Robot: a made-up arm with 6 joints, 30 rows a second.
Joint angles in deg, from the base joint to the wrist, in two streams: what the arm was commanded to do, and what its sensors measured. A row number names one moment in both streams.
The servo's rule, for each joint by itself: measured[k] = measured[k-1] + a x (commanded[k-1-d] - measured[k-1]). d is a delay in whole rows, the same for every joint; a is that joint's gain. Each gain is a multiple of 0.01, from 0.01 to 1. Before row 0 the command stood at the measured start. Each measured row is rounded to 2 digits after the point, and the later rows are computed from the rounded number. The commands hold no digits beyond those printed.
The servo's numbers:
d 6
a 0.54 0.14 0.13 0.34 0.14 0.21
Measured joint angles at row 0:
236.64, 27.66, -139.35, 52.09, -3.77, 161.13
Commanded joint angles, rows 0 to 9:
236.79, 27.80, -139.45, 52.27, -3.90, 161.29
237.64, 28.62, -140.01, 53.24, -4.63, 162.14
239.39, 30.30, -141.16, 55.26, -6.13, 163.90
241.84, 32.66, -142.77, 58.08, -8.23, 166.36
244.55, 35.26, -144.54, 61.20, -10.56, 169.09
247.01, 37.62, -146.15, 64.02, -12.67, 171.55
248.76, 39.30, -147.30, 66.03, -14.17, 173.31
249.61, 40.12, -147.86, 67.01, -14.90, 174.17
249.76, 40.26, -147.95, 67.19, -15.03, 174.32
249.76, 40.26, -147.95, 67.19, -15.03, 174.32
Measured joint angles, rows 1 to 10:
236.64, 27.66, -139.35, 52.09, -3.77, 161.13
236.64, 27.66, -139.35, 52.09, -3.77, 161.13
236.64, 27.66, -139.35, 52.09, -3.77, 161.13
236.64, 27.66, -139.35, 52.09, -3.77, 161.13
236.64, 27.66, -139.35, 52.09, -3.77, 161.13
236.64, 27.66, -139.35, 52.09, -3.77, 161.13
236.72, 27.68, -139.36, 52.15, -3.79, 161.16
237.22, 27.81, -139.44, 52.52, -3.91, 161.37
238.39, 28.16, -139.66, 53.45, -4.22, 161.90
240.25, 28.79, -140.06, 55.02, -4.78, 162.84

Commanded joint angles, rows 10 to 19:
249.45, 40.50, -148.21, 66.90, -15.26, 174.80
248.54, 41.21, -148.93, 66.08, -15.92, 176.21
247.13, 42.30, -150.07, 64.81, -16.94, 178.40
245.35, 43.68, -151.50, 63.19, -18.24, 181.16
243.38, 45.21, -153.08, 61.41, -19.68, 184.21
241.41, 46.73, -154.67, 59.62, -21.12, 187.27
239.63, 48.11, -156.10, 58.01, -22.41, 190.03
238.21, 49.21, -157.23, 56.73, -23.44, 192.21
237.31, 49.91, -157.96, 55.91, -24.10, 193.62
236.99, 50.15, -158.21, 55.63, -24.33, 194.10
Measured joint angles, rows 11 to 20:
242.57, 29.70, -140.64, 57.12, -5.59, 164.15
244.97, 30.81, -141.36, 59.47, -6.58, 165.70
247.02, 32.00, -142.13, 61.70, -7.64, 167.30
248.42, 33.14, -142.87, 63.51, -8.66, 168.74
249.14, 34.14, -143.53, 64.76, -9.55, 169.91
249.47, 35.00, -144.10, 65.59, -10.32, 170.84
249.46, 35.77, -144.63, 66.04, -11.01, 171.67
248.96, 36.53, -145.19, 66.05, -11.70, 172.62
247.97, 37.34, -145.82, 65.63, -12.43, 173.83
246.56, 38.23, -146.56, 64.80, -13.24, 175.37

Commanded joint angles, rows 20 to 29:
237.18, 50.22, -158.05, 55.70, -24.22, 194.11
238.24, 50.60, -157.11, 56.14, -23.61, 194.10
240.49, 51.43, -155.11, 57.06, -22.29, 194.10
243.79, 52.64, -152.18, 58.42, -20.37, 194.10
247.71, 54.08, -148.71, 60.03, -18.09, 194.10
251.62, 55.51, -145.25, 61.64, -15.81, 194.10
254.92, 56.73, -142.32, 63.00, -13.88, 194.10
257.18, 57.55, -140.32, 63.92, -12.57, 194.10
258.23, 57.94, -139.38, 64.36, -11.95, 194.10
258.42, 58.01, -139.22, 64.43, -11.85, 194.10
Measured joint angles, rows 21 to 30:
244.84, 39.21, -147.41, 63.65, -14.14, 177.23
242.99, 40.26, -148.35, 62.28, -15.12, 179.34
241.18, 41.36, -149.36, 60.83, -16.14, 181.58
239.58, 42.46, -150.38, 59.44, -17.16, 183.81
238.35, 43.50, -151.37, 58.24, -18.13, 185.87
237.62, 44.43, -152.26, 57.35, -19.00, 187.60
237.38, 45.24, -153.01, 56.79, -19.73, 188.97
237.84, 45.99, -153.54, 56.57, -20.27, 190.05
239.27, 46.75, -153.74, 56.74, -20.55, 190.90
241.71, 47.57, -153.54, 57.31, -20.52, 191.57

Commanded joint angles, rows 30 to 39:
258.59, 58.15, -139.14, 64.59, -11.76, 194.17
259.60, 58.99, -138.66, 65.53, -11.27, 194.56
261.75, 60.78, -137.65, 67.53, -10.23, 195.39
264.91, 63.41, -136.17, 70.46, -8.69, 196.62
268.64, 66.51, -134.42, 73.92, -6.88, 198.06
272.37, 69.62, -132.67, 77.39, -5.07, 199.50
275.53, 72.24, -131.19, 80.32, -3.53, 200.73
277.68, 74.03, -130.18, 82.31, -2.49, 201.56
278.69, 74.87, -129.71, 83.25, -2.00, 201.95
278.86, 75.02, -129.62, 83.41, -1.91, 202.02
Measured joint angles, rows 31 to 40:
244.95, 48.48, -152.91, 58.23, -20.18, 192.10
248.55, 49.46, -151.91, 59.39, -19.57, 192.52
251.99, 50.48, -150.66, 60.62, -18.77, 192.85
254.79, 51.47, -149.32, 61.74, -17.90, 193.11
256.65, 52.38, -148.03, 62.63, -17.07, 193.32
257.61, 53.17, -146.88, 63.24, -16.34, 193.48
258.14, 53.87, -145.87, 63.70, -15.70, 193.62
258.93, 54.59, -144.93, 64.32, -15.08, 193.82
260.45, 55.46, -143.98, 65.41, -14.40, 194.15
262.86, 56.57, -142.96, 67.13, -13.60, 194.67

